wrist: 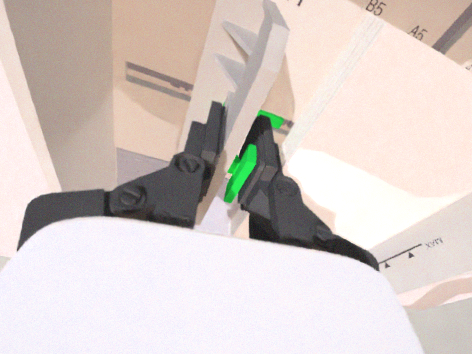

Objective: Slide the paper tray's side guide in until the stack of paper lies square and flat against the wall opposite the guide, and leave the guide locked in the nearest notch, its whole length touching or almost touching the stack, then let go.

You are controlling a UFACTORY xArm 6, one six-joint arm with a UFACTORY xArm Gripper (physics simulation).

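Places are measured from the arm's base along level axes (x right, y ahead, z up), in metres.
Pixels of known places: gripper, between the fingertips: (232, 130).
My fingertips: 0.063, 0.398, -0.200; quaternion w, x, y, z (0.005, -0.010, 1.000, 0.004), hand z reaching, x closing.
Ahead of a thing's pixels: the offset from my fingertips to its top centre, as dx, dy, dz. "pt": to the spot under its first point. Level surfaces: height alone.
The side guide @(pt +0.003, -0.052, +0.028) (272, 50) is a light grey upright plate with triangular ribs, with green latch parts @(pt -0.004, -0.005, +0.036) (242, 173) near its base and a green piece (270, 119) at the floor slot. My gripper (232, 130) is shut on the guide, one dark finger on the ribbed side and the other on the side toward the paper, by the green latch. The stack of paper @(-0.116, +0.038, -0.005) (390, 105) lies to the right. A strip of tray floor shows between its layered edge and the guide, so they stand apart there. Whether the latch sits in a notch is hidden. The stack's far edge is out of view.
The paper tray's floor @(dz -0.028) (150, 45) has a notched slot @(pt +0.053, +0.008, -0.044) (157, 80) running left of the guide. Size marks B5 and A5 show at the upper right. A tray wall with a MAX line (407, 250) stands at the lower right. A tall beige wall (65, 75) stands at the left.
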